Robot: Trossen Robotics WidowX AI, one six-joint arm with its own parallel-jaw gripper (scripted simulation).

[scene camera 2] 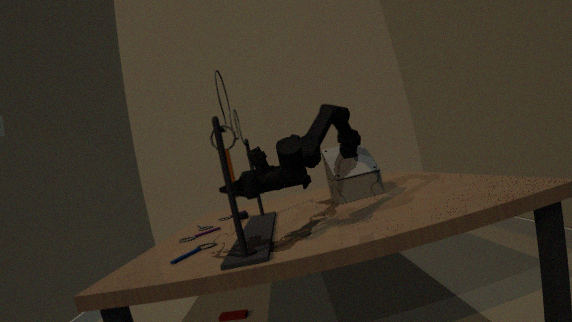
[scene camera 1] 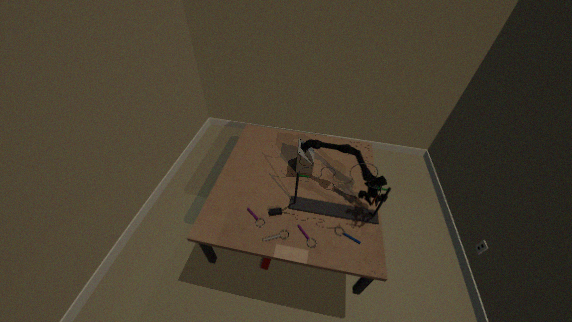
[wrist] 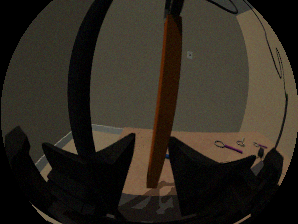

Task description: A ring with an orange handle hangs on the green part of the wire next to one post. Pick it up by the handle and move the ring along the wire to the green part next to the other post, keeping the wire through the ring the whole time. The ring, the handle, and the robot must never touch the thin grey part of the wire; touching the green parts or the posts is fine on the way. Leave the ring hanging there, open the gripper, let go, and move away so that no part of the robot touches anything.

Observation:
I see my gripper (scene camera 2: 220, 189).
My gripper is seen too in the wrist view (wrist: 152, 139).

